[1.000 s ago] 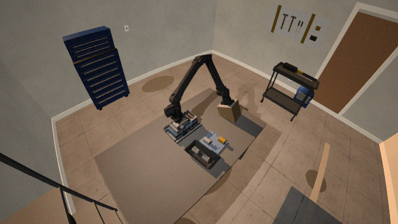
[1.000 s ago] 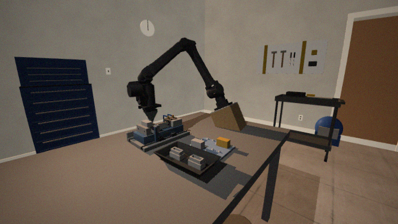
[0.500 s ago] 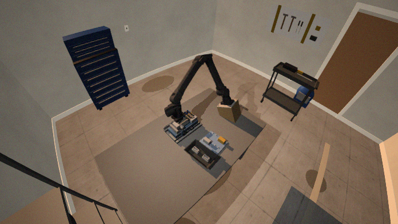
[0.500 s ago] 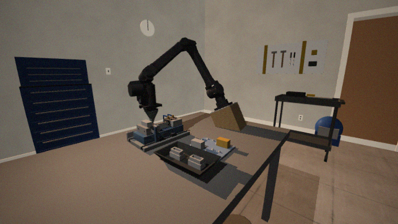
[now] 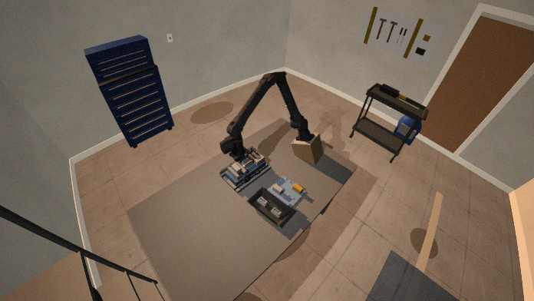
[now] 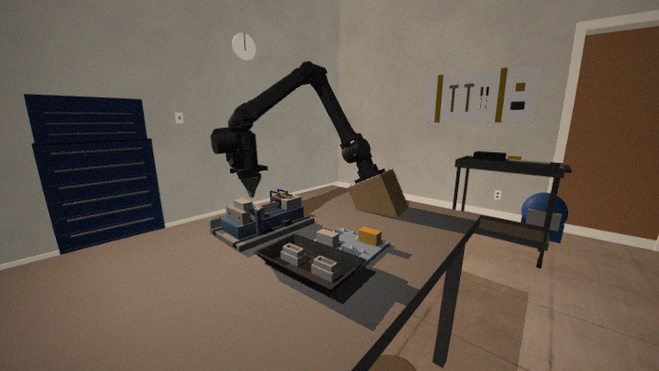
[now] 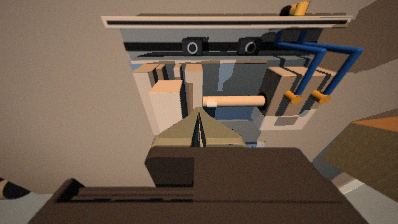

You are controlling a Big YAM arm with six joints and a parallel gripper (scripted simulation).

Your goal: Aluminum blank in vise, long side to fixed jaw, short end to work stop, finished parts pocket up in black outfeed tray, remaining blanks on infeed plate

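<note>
The vise is 9 cm below my hand, 4 cm behind it and 2 cm to the left of it. Also, from my hand: yellow brass blank (36 cm to the left, 13 cm behind, 10 cm below).
</note>
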